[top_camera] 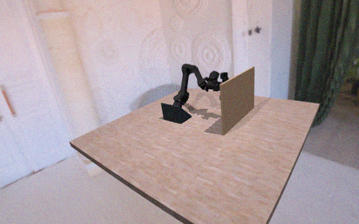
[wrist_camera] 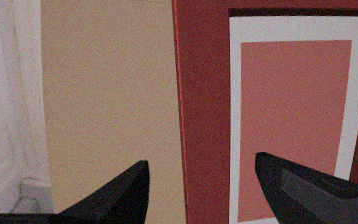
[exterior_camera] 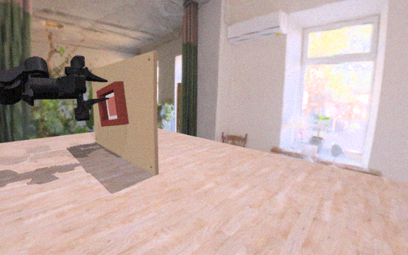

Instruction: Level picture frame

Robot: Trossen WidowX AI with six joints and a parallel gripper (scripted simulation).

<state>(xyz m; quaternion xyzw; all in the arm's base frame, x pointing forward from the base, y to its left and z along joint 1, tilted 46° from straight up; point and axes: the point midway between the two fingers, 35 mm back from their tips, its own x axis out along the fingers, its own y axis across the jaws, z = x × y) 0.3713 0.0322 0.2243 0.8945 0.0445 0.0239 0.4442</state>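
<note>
The red picture frame is 50 mm below my gripper tip, 10 mm to the right of it and 10 mm ahead of it. Also, from my gripper tip: tan wall board (70 mm below, 20 mm ahead, 10 mm to the left).
</note>
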